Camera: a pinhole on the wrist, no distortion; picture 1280 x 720 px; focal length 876.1 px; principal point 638.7 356.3 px. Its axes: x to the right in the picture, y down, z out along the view. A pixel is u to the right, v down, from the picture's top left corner.
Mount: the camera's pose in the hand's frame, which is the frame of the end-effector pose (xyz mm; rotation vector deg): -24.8 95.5 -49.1 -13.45 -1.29 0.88
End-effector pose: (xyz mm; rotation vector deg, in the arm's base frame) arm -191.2 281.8 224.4 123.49 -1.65 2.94
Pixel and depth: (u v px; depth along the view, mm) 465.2 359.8 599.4
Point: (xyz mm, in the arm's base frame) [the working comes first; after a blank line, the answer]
In the camera's frame: -118.7 2.4 599.4

-344.8 -290.3 119.8
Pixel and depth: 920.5 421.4 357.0
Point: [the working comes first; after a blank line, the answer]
In the camera's frame: 114.8 26.5 357.0

-111.0 -77.5 237.8
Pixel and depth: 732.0 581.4 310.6
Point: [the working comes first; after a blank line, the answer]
In the camera's frame: 33.1 79.8 310.6

-195.3 -49.9 299.5
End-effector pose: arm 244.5 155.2 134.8 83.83 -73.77 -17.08
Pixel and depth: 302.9 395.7 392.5
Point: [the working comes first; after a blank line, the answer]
In the camera's frame: -150.4 17.7 392.5

-178.8 168.6 101.0
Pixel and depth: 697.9 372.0 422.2
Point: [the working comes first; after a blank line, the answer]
In the camera's frame: 28.5 7.6 422.2

-138.4 4.7 168.1
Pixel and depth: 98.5 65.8 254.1
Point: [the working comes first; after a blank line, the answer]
In the camera's frame: -156.7 -84.3 254.1

-25.1 203.9 32.2
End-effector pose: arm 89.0 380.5 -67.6 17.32 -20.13 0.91
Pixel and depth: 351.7 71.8 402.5
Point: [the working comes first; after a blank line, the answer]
In the camera's frame: -131.9 -130.7 402.5

-194.2 334.6 224.4
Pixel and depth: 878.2 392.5 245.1
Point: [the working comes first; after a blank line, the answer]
In the camera's frame: 67.0 10.1 245.1

48.6 479.9 160.3
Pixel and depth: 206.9 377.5 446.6
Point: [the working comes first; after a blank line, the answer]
In the camera's frame: -220.1 10.8 446.6

-292.3 475.2 242.8
